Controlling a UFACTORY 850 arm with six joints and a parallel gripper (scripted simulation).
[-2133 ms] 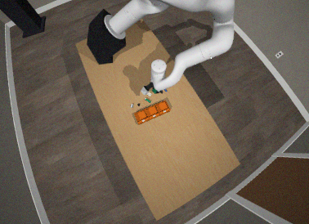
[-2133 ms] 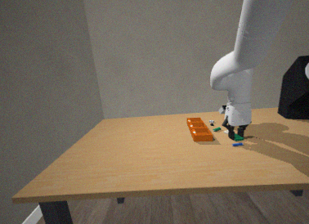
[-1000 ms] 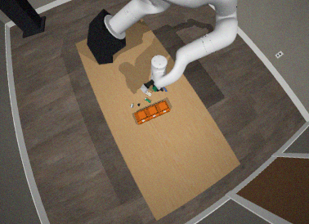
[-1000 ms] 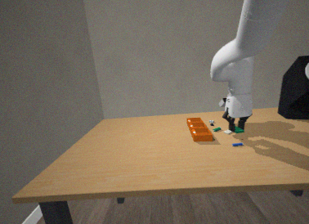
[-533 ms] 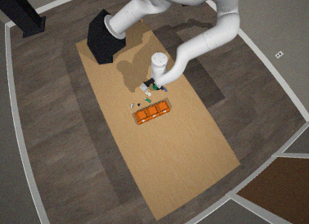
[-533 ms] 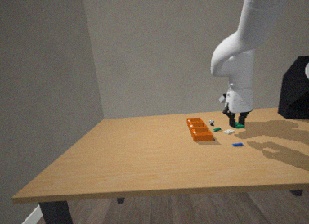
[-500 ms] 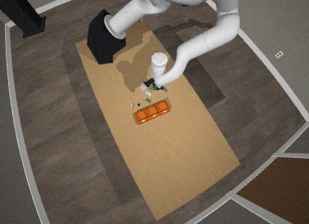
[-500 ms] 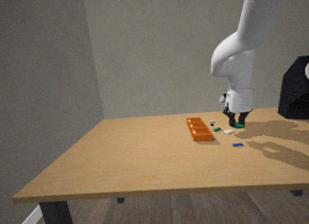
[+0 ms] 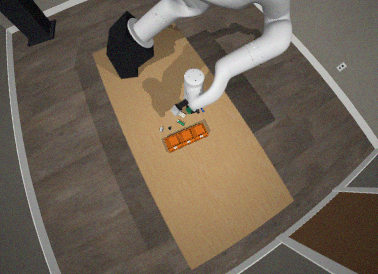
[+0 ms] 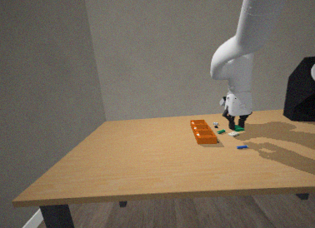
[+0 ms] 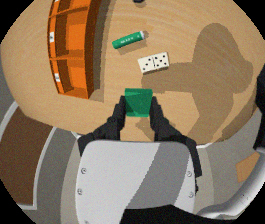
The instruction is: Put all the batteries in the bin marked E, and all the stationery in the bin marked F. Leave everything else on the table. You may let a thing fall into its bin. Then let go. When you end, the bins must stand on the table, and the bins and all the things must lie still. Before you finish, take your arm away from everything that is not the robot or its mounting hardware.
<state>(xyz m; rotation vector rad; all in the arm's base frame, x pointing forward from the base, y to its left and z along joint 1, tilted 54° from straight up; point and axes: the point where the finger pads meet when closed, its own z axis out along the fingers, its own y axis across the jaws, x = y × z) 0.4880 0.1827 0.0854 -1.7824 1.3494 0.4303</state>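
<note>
My hand is 15 cm short of the orange bin tray, 7 cm to the left of it and 6 cm above it. Also, from my hand: green block (2 cm below); blue piece (8 cm to the left, 7 cm below); white piece (7 cm below, 6 cm to the right).
</note>
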